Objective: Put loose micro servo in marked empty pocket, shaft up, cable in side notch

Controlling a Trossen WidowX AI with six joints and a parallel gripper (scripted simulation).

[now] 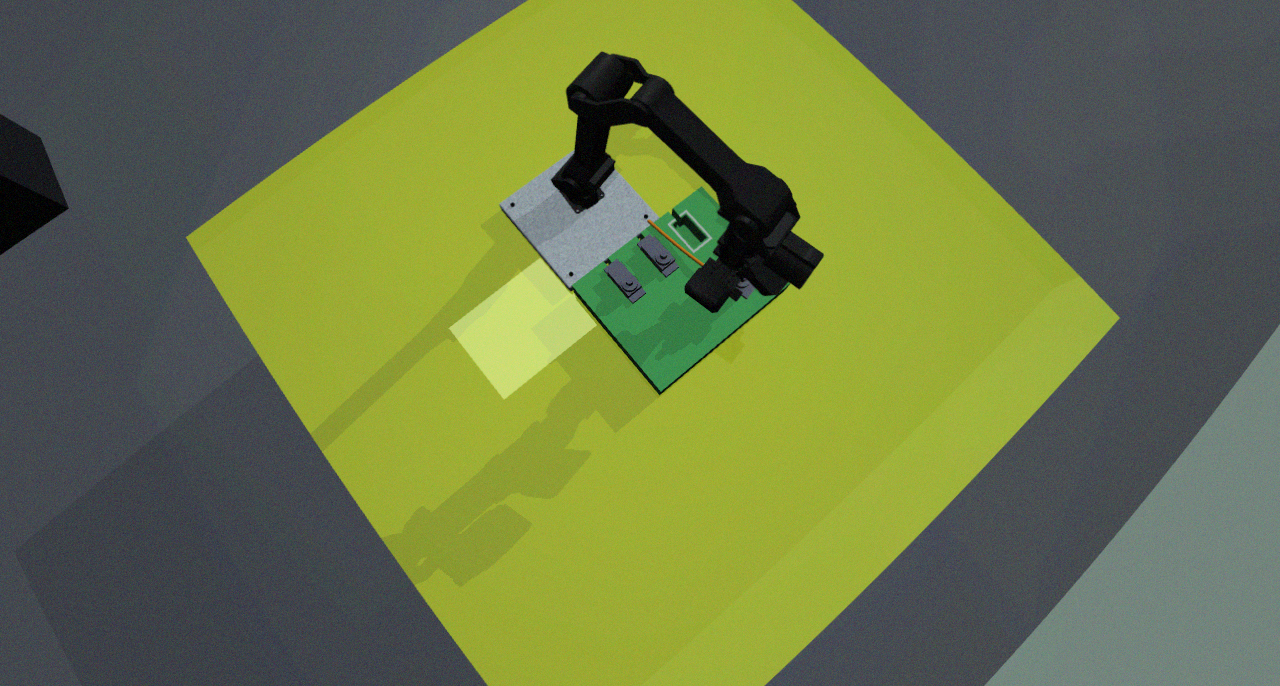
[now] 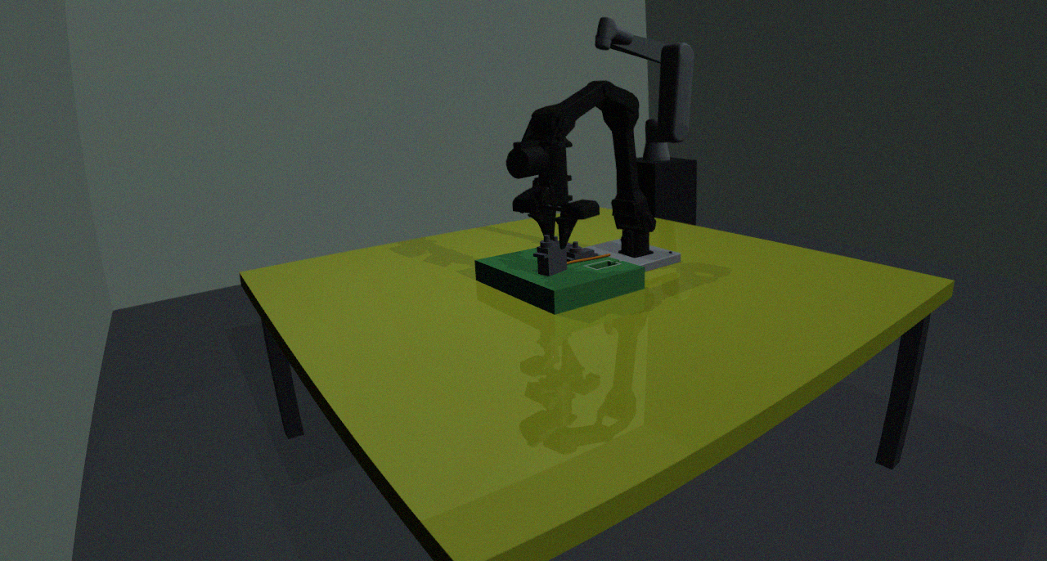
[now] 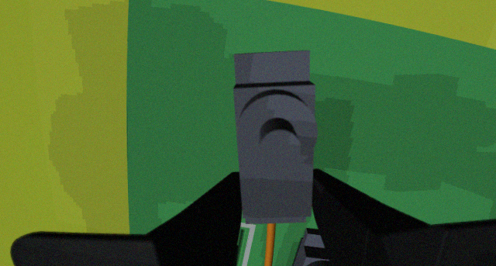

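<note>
My gripper tip is now 6 cm to the left of the green deck and 8 cm above it.
</note>
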